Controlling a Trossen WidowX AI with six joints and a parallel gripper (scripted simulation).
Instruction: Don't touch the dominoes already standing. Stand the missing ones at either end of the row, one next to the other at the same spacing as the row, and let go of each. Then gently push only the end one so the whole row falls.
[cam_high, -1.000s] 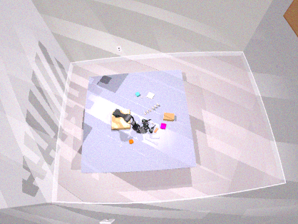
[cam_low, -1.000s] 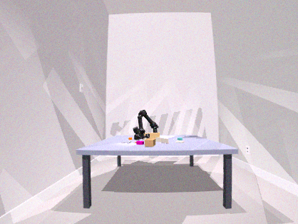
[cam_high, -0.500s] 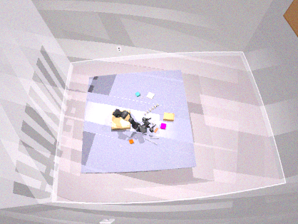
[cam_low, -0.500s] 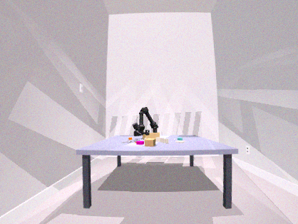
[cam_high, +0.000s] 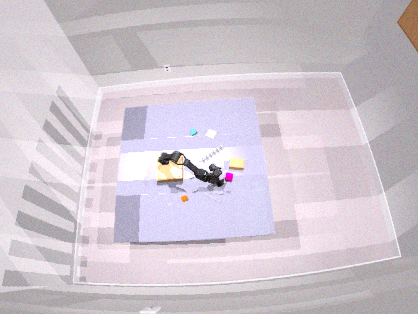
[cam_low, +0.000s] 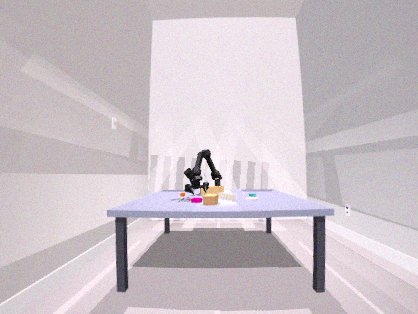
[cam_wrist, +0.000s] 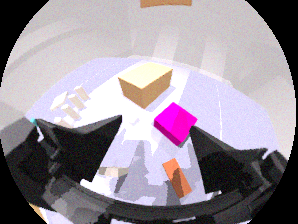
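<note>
Right now my gripper tip is 50 mm above the magenta cube, 40 mm short of it and 30 mm to the left of it. Also, from my gripper tip: flat orange piece: 60 mm to the right, 50 mm below, 50 mm behind; orange cube: 360 mm behind, 130 mm to the right, 50 mm below; tan box: 130 mm ahead, 60 mm to the left, 30 mm below.
</note>
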